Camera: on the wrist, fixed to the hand. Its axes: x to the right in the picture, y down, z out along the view.
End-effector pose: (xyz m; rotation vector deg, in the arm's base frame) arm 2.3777 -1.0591 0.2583 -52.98 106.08 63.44
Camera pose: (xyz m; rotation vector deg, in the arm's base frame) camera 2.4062 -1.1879 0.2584 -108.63 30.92 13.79
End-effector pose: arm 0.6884 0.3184 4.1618 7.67 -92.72 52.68
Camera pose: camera 0.8107 0.3438 4.2041 60.50 -62.21 -24.60
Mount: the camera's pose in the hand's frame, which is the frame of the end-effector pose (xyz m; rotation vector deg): 0.0122 -0.0707 -0.1107 -10.90 0.22 -88.60
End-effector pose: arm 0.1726 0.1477 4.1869 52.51 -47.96 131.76
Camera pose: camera 0.1652 0.2758 4.1564 53.02 -6.91 48.59
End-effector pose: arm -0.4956 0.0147 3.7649 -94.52 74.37 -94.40
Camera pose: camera -0.5818 0.0673 3.8498 117.85 4.66 83.63
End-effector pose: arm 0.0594 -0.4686 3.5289 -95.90 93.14 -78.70
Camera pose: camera -0.0020 -0.4288 3.6387 133.89 -6.12 70.92
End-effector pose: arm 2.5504 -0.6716 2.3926 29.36 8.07 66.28
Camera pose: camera 2.5742 -0.6472 2.2652 6.31 19.53 -19.72
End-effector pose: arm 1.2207 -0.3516 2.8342 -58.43 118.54 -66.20
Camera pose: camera 1.1549 -0.3357 2.9474 137.75 -53.21 71.99
